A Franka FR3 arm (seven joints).
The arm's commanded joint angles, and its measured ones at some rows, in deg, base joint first. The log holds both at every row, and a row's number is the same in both.
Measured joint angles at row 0:
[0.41, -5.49, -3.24, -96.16, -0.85, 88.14, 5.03]
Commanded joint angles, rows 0 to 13:
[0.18, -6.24, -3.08, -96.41, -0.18, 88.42, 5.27]
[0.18, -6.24, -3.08, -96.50, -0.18, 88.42, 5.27]
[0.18, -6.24, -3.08, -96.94, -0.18, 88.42, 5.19]
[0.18, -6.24, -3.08, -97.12, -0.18, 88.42, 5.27]
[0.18, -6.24, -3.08, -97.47, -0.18, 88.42, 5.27]
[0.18, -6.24, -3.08, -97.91, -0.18, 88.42, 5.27]
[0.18, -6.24, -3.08, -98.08, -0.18, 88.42, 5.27]
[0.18, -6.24, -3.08, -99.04, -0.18, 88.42, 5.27]
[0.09, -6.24, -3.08, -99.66, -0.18, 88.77, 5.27]
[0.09, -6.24, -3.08, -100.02, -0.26, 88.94, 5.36]
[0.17, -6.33, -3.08, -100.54, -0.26, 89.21, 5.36]
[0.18, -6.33, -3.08, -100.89, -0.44, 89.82, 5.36]
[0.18, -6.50, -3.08, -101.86, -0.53, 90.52, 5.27]
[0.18, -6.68, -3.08, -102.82, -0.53, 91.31, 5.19]
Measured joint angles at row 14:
[0.41, -5.37, -3.24, -99.37, -0.85, 88.47, 5.03]
